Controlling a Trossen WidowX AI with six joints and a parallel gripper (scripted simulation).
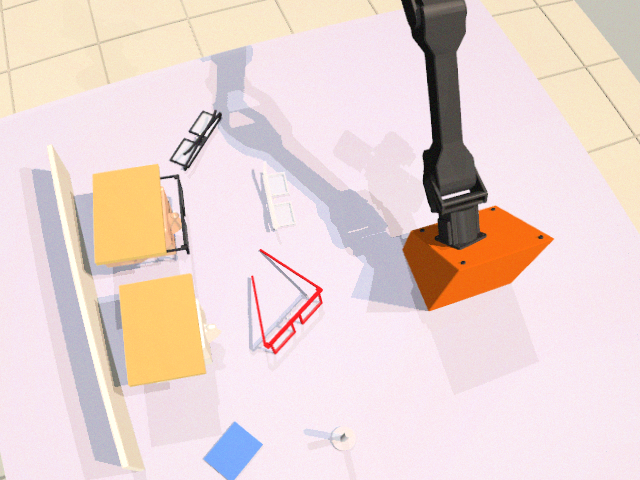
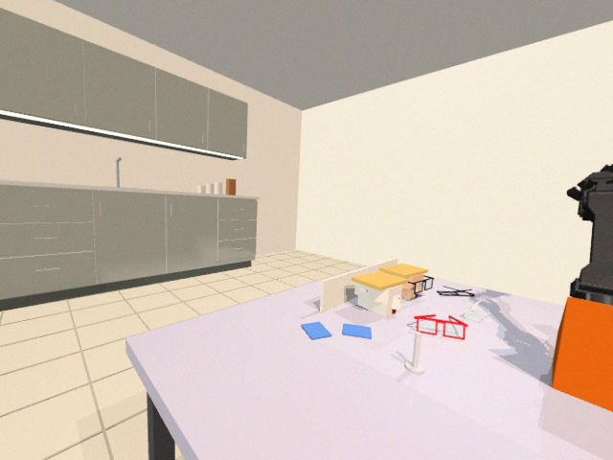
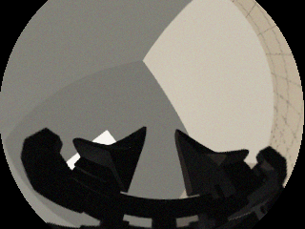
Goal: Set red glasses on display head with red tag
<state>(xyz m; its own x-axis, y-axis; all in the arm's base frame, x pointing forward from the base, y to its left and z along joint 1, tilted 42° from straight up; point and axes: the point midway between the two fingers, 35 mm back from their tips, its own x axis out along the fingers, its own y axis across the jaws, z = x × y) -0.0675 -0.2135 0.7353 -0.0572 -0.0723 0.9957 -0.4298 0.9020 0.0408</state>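
My gripper tip is 46 cm short of the white peg, 85 cm to the right of it and 53 cm above it. Also, from my gripper tip: skin-coloured head (59 cm ahead, 36 cm to the left, 49 cm below); then cream board (74 cm ahead, 44 cm to the left, 50 cm below); then display head (62 cm ahead, 57 cm to the left, 49 cm below).
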